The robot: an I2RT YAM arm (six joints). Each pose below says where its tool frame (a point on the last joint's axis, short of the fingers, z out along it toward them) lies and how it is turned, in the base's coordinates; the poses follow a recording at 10 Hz.
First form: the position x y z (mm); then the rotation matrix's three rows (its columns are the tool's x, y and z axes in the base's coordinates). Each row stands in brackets.
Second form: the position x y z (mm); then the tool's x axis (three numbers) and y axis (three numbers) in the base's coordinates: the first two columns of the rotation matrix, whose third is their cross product. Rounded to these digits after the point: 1 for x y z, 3 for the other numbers.
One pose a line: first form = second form
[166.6, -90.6, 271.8], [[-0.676, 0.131, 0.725], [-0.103, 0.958, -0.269], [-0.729, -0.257, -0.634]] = 166.6, -90.6, 271.8, -0.676, -0.103, -0.729, 0.131, 0.958, -0.257
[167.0, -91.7, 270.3], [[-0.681, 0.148, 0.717], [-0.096, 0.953, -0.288], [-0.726, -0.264, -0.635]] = 167.0, -91.7, 270.3, -0.681, -0.096, -0.726, 0.148, 0.953, -0.264
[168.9, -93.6, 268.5], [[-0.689, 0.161, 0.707], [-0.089, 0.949, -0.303], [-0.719, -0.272, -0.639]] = 168.9, -93.6, 268.5, -0.689, -0.089, -0.719, 0.161, 0.949, -0.272
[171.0, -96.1, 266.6], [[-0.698, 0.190, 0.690], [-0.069, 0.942, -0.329], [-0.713, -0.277, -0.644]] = 171.0, -96.1, 266.6, -0.698, -0.069, -0.713, 0.190, 0.942, -0.277
